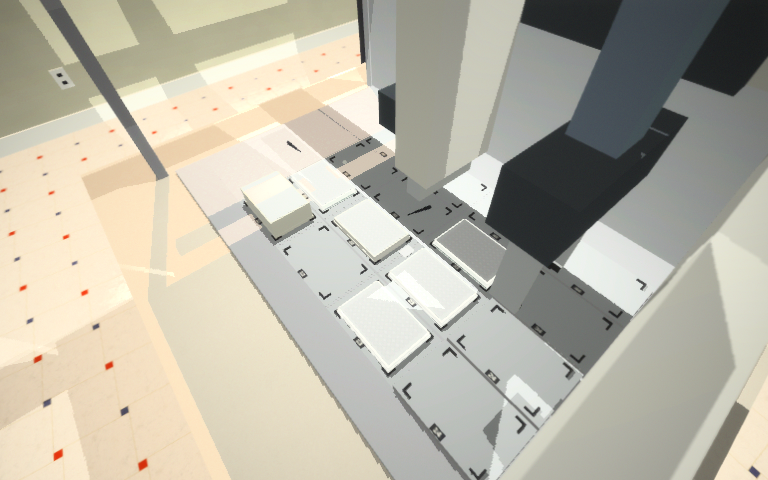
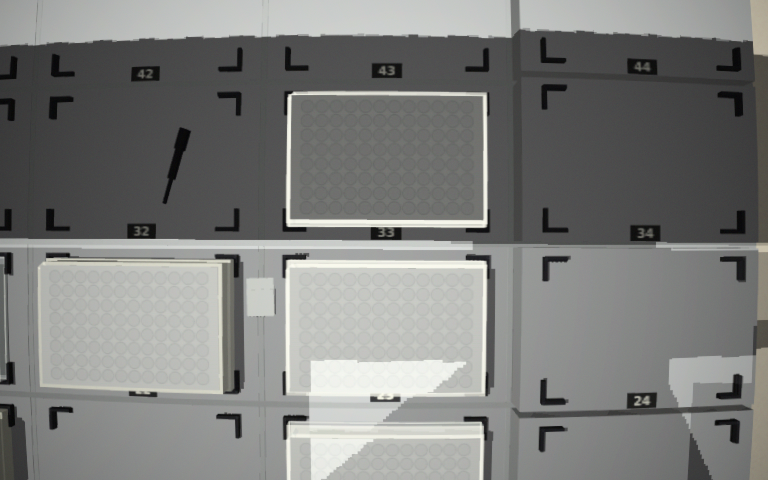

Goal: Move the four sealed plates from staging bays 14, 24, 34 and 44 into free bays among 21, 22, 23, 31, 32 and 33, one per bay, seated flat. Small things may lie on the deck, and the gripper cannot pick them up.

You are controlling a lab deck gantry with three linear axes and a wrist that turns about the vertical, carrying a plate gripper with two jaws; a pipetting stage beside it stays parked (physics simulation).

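Frame: origin at the robot's base, x back, y up, z left, level; metres.
Seen in the pictures: gripper, between the fingertips: (image 1: 526, 280); robot's base, origin of its link: (image 1: 245, 202).
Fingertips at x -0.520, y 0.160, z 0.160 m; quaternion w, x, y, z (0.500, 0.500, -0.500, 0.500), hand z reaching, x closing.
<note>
Pixels of each thing's top centre, then the offset from my fingertips to it. "pt": a spot on its surface instead.
- bay 33, a spot on its surface: (image 2: 386, 158) (image 1: 474, 248) pt dx +0.128, dy -0.145, dz +0.096 m
- bay 23, a spot on its surface: (image 2: 386, 328) (image 1: 432, 281) pt dx +0.128, dy -0.145, dz -0.008 m
- bay 21, a spot on its surface: (image 1: 323, 183) pt dx +0.449, dy -0.145, dz -0.012 m
- thicker-looking plate, centre of its top: (image 2: 127, 327) (image 1: 370, 225) dx +0.292, dy -0.145, dz -0.010 m
- tall block, centre of its top: (image 1: 274, 194) dx +0.456, dy -0.118, dz -0.117 m
- small pale square, a spot on its surface: (image 2: 261, 297) (image 1: 406, 251) pt dx +0.210, dy -0.159, dz +0.008 m
White plates lie flat in bay 33 (image 1: 470, 251) (image 2: 386, 158), bay 23 (image 1: 433, 285) (image 2: 386, 328) and bay 21 (image 1: 323, 183). A thicker-looking plate (image 1: 372, 226) (image 2: 130, 325) is in bay 22. Bays 14 (image 1: 464, 410), 24 (image 1: 515, 356) (image 2: 642, 328) and 34 (image 2: 642, 161) show bare deck; bay 44 is partly seen and its visible part is bare. My gripper (image 1: 529, 285) is raised near the column 3 and 4 bays, apparently open, with no plate seen in it. Its near jaw shows; the far jaw is hidden behind the dark body.
Another plate (image 1: 385, 325) (image 2: 385, 458) is in bay 13, and a tall block (image 1: 277, 203) in bay 11. A black tool (image 1: 419, 211) (image 2: 176, 164) lies in bay 32. A small pale square (image 1: 406, 250) (image 2: 261, 297) lies between bays 22 and 23. Another black tool (image 1: 293, 146) lies beyond bay 21.
</note>
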